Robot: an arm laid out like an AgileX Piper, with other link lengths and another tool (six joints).
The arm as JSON. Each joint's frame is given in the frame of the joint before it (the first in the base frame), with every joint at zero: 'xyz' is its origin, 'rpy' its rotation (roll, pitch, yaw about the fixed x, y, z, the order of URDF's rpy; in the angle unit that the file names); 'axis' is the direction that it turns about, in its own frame. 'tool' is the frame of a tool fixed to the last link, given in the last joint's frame.
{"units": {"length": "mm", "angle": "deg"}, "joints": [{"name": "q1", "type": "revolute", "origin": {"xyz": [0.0, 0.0, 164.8], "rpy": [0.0, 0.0, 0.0]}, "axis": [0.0, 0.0, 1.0]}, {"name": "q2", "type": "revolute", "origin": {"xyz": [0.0, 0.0, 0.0], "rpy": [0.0, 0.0, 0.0]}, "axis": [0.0, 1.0, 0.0]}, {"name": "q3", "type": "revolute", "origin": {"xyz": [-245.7, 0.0, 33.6], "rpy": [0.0, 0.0, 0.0]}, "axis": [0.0, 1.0, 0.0]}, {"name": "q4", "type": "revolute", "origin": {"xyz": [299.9, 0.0, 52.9], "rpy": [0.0, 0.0, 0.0]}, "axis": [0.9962, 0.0, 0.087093]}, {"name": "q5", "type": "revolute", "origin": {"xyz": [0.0, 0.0, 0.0], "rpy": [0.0, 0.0, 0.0]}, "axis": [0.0, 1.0, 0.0]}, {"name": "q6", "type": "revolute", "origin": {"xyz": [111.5, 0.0, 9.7], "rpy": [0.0, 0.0, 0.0]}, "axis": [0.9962, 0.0, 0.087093]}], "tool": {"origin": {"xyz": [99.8, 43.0, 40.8], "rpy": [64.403, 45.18, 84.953]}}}
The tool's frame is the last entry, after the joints.
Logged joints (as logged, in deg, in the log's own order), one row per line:
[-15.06, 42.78, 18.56, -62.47, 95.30, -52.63]
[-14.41, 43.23, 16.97, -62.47, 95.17, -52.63]
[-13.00, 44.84, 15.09, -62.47, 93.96, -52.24]
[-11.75, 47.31, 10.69, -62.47, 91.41, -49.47]
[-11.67, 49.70, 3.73, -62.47, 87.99, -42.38]
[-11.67, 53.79, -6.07, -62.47, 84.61, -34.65]
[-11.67, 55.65, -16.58, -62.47, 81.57, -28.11]
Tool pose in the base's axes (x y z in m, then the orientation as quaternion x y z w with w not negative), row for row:
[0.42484, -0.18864, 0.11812, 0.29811, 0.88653, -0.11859, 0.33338]
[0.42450, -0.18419, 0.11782, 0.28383, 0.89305, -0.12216, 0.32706]
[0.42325, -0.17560, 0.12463, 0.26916, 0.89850, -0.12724, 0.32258]
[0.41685, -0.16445, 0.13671, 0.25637, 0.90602, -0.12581, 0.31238]
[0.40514, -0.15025, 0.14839, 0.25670, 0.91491, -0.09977, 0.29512]
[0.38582, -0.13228, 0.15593, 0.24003, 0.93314, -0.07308, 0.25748]
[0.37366, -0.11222, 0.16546, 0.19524, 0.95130, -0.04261, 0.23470]
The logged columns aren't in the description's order. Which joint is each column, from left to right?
Columns, left to right: q1, q5, q6, q3, q2, q4.
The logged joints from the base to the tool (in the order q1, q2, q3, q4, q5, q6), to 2 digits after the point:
[-15.06, 95.30, -62.47, -52.63, 42.78, 18.56]
[-14.41, 95.17, -62.47, -52.63, 43.23, 16.97]
[-13.00, 93.96, -62.47, -52.24, 44.84, 15.09]
[-11.75, 91.41, -62.47, -49.47, 47.31, 10.69]
[-11.67, 87.99, -62.47, -42.38, 49.70, 3.73]
[-11.67, 84.61, -62.47, -34.65, 53.79, -6.07]
[-11.67, 81.57, -62.47, -28.11, 55.65, -16.58]

